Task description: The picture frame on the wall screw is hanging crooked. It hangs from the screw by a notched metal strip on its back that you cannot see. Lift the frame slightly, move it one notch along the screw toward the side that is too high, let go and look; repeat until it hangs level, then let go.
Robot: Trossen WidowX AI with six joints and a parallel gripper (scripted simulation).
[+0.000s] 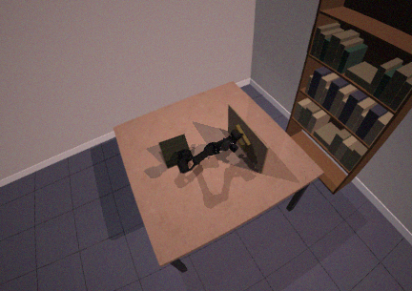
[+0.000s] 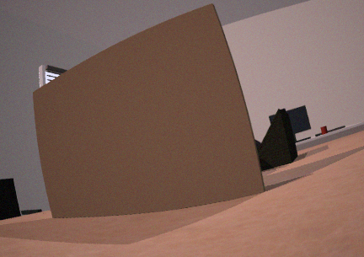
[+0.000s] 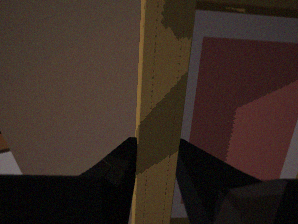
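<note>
My gripper tip is now 50 mm above the picture frame, 10 mm to the right of it and 10 mm short of it. Round my gripper tip: wall panel 60 mm below, 20 mm ahead, 10 mm to the left.
</note>
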